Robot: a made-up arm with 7 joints. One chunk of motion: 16 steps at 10 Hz.
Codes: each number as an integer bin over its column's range. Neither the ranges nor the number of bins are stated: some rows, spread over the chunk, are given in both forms.
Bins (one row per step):
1: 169 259 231 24 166 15
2: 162 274 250 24 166 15
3: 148 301 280 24 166 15
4: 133 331 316 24 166 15
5: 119 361 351 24 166 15
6: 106 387 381 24 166 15
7: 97 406 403 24 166 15
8: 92 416 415 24 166 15
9: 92 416 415 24 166 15
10: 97 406 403 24 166 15
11: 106 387 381 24 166 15
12: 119 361 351 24 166 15
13: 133 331 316 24 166 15
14: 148 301 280 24 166 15
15: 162 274 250 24 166 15
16: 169 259 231 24 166 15
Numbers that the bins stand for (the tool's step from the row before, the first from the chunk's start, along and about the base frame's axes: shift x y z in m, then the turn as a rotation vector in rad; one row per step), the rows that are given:
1: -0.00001 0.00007 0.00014 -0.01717 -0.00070 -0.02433
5: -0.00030 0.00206 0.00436 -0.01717 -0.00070 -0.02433
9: -0.00046 0.00314 0.00662 -0.01717 -0.00070 -0.02433
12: -0.00030 0.00206 0.00436 -0.01717 -0.00070 -0.02433
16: -0.00001 0.00007 0.00014 -0.01717 -0.00070 -0.02433
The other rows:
2: -0.00005 0.00036 0.00081 -0.01717 -0.00070 -0.02433
3: -0.00013 0.00089 0.00186 -0.01717 -0.00070 -0.02433
4: -0.00022 0.00148 0.00313 -0.01717 -0.00070 -0.02433
6: -0.00038 0.00257 0.00542 -0.01717 -0.00070 -0.02433
7: -0.00043 0.00295 0.00620 -0.01717 -0.00070 -0.02433
8: -0.00046 0.00314 0.00662 -0.01717 -0.00070 -0.02433
10: -0.00043 0.00295 0.00620 -0.01717 -0.00070 -0.02433
11: -0.00038 0.00257 0.00542 -0.01717 -0.00070 -0.02433
13: -0.00022 0.00148 0.00313 -0.01717 -0.00070 -0.02433
14: -0.00013 0.00089 0.00186 -0.01717 -0.00070 -0.02433
15: -0.00005 0.00036 0.00081 -0.01717 -0.00070 -0.02433

